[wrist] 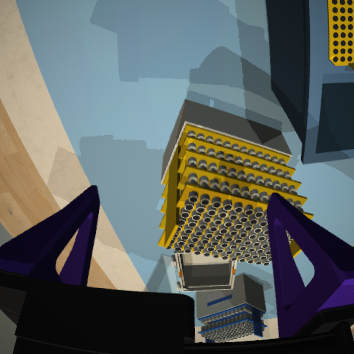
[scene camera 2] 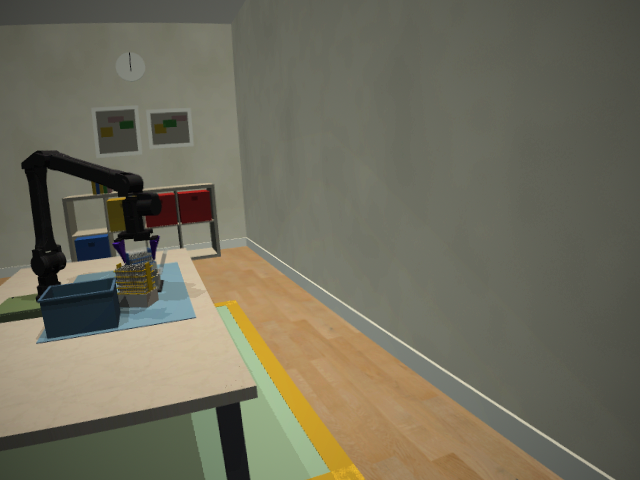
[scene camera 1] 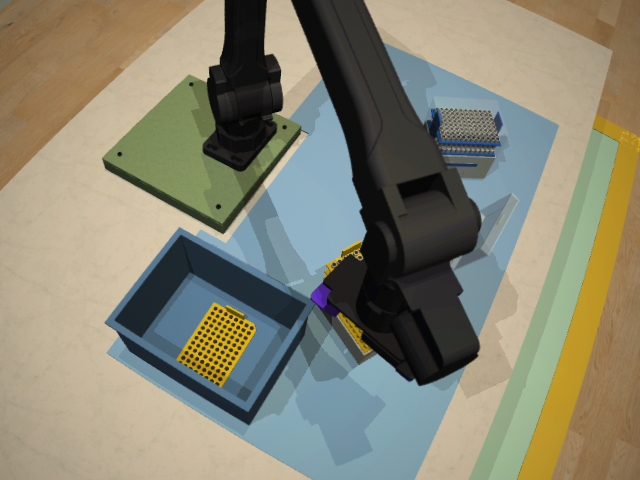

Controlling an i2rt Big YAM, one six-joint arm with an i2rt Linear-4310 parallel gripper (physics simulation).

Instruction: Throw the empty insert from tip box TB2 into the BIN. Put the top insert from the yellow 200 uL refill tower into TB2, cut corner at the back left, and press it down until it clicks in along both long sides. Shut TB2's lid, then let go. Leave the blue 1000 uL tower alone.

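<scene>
My gripper (scene camera 1: 364,335) (scene camera 2: 138,259) (wrist: 184,197) is open and empty above the yellow refill tower (scene camera 1: 354,330) (scene camera 2: 135,281) (wrist: 230,220). In the wrist view the right fingertip overlaps the tower's right side and the left one stands well off its left side. The tower is upright, with several stacked yellow inserts full of tips. TB2 (wrist: 205,270) shows beyond it, open, with no insert inside; in scene camera 1 the arm hides most of it. TB2's clear lid (scene camera 1: 500,224) stands open. The empty yellow insert (scene camera 1: 219,343) (wrist: 342,30) lies in the BIN (scene camera 1: 240,273) (scene camera 2: 82,315) (wrist: 290,75).
The blue 1000 uL tower (scene camera 1: 467,126) (wrist: 230,320) stands at the far end of the blue mat (scene camera 1: 439,77), beyond TB2. The BIN is close beside the yellow tower. The arm's base is on a green plate (scene camera 1: 160,134).
</scene>
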